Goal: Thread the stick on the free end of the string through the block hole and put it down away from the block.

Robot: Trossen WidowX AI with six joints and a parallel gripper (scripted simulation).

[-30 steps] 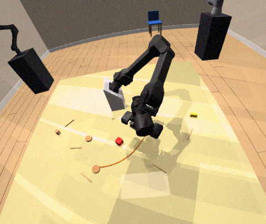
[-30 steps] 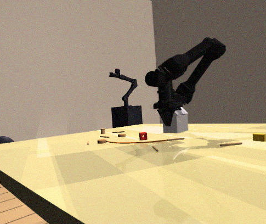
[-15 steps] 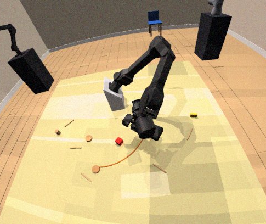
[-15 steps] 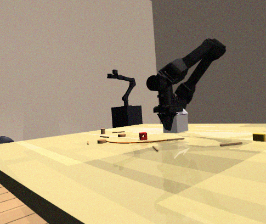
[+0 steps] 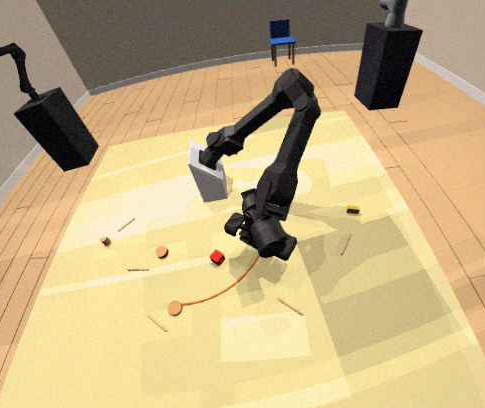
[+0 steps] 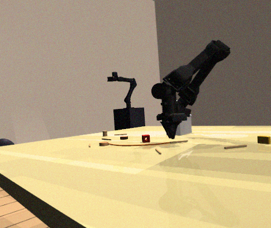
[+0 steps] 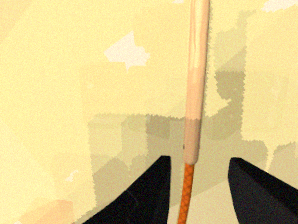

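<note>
The thin wooden stick lies 20 mm below my gripper tip, 10 mm to the left of it and 10 mm behind it. The rest, counted from my gripper tip: red block 130 mm to the right; yellow block 310 mm to the left, 90 mm behind, 10 mm below; round wooden button 260 mm to the right, 130 mm ahead, 10 mm below.
</note>
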